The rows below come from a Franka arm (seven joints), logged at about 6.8 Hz.
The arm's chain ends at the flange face. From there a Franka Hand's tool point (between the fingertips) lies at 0.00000 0.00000 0.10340 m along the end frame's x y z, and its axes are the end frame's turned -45 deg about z.
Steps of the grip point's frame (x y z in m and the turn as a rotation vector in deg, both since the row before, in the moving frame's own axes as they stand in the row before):
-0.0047, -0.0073, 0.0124, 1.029, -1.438, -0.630
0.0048, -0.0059, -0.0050, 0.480, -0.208, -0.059
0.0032, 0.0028, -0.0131, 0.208, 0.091, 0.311
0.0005, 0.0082, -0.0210, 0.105, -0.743, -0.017
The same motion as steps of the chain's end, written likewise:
-0.0053, -0.0024, 0.0124, -0.289, -1.744, -0.630
0.0001, -0.0072, -0.0050, 0.192, -0.486, -0.059
0.0044, 0.0001, -0.0131, 0.211, -0.083, 0.311
0.0072, 0.0046, -0.0210, -0.451, -0.600, -0.017

